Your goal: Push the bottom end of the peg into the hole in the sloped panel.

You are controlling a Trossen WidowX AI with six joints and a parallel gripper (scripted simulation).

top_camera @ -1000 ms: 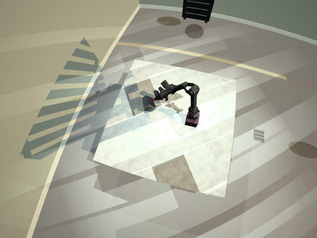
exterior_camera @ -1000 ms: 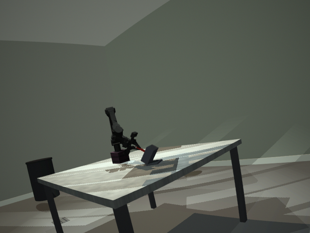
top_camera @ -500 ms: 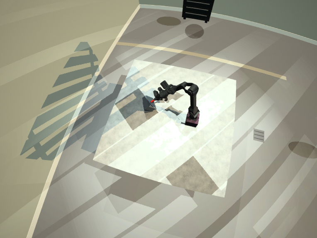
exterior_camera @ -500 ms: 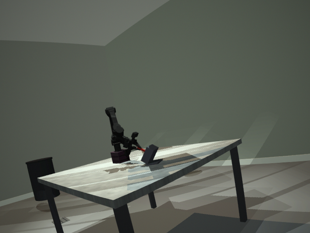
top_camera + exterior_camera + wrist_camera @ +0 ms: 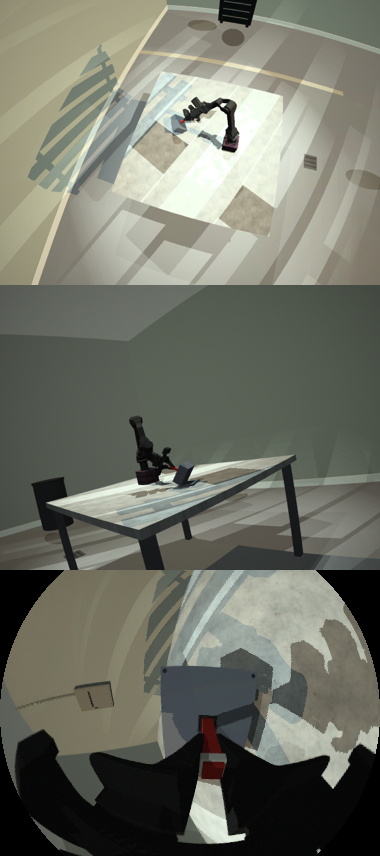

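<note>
Now: gripper tip 4 cm short of the grey sloped panel, 3 cm to the right of it and 4 cm above it. The rest, counted from my gripper tip: red peg (1 cm behind, 1 cm to the right, 1 cm above).
</note>
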